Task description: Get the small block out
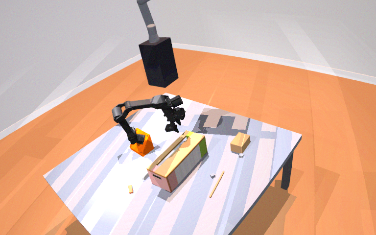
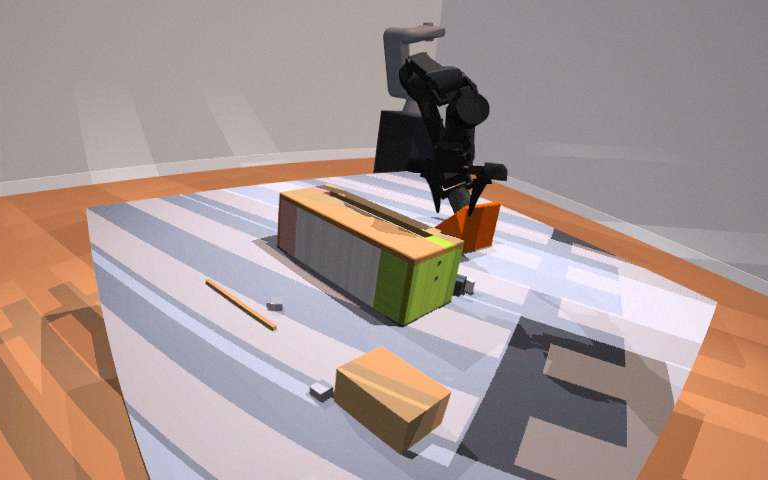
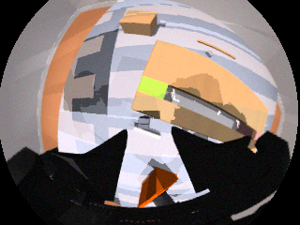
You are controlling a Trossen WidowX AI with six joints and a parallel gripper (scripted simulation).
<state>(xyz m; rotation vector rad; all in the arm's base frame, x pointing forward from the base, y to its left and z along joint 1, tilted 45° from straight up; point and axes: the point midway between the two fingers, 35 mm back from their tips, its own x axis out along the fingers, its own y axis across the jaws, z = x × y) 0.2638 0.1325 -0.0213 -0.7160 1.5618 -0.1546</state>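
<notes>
My gripper tip is 30 mm past the grey block, 20 mm to the right of it and 150 mm above it. Round my gripper tip: long wooden box (50 mm ahead, 150 mm to the right, 100 mm below); then thin wooden stick (350 mm ahead, 170 mm to the right, 160 mm below); then tan carton (330 mm ahead, 170 mm to the left, 130 mm below).
</notes>
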